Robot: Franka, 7 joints.
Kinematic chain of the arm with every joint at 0, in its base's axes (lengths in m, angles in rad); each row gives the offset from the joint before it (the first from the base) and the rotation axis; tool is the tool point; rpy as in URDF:
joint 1: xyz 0 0 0.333 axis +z
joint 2: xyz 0 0 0 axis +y
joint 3: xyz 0 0 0.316 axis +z
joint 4: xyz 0.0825 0 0 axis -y
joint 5: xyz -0.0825 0 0.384 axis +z
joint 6: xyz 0 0 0 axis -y
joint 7: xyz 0.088 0 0 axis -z
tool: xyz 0 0 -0.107 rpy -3.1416 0 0
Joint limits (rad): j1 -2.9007..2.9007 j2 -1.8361..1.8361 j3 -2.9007..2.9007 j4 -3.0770..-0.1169 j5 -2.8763..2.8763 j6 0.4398..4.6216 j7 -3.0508..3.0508
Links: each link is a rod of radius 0.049 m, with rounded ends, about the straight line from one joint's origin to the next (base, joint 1, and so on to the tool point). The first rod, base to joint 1, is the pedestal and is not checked.
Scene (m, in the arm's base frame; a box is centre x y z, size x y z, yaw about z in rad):
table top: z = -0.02
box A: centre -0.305 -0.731 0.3 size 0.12 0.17 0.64 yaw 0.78
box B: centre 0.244 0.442 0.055 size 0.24 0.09 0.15 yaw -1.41
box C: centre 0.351 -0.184 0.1 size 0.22 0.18 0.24 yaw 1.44
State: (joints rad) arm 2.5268 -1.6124 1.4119 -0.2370 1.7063 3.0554 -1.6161
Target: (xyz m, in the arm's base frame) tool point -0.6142 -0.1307 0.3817
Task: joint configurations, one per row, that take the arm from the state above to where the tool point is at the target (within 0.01 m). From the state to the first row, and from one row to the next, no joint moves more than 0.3 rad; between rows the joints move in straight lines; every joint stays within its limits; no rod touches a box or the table.
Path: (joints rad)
1: 2.2391 -1.4322 1.2118 -0.4337 1.6628 3.0484 -1.6736
2: 1.9514 -1.2519 1.0118 -0.6303 1.6194 3.0414 -1.7311
3: 1.6637 -1.0717 0.8117 -0.8270 1.5759 3.0344 -1.7887
4: 1.3761 -0.8915 0.6117 -1.0236 1.5324 3.0274 -1.8462
5: 1.0884 -0.7113 0.4116 -1.2203 1.4890 3.0204 -1.9037
6: 1.1373 -0.8887 0.6554 -1.3254 1.5966 3.0682 -1.8462
7: 1.1862 -1.0662 0.8991 -1.4305 1.7043 3.1161 -1.7887
8: 1.2350 -1.2437 1.1428 -1.5355 1.8120 3.1640 -1.7311
9: 1.2839 -1.4211 1.3865 -1.6406 1.9197 3.2119 -1.6736
10: 1.3328 -1.5986 1.6302 -1.7457 2.0273 3.2598 -1.6161

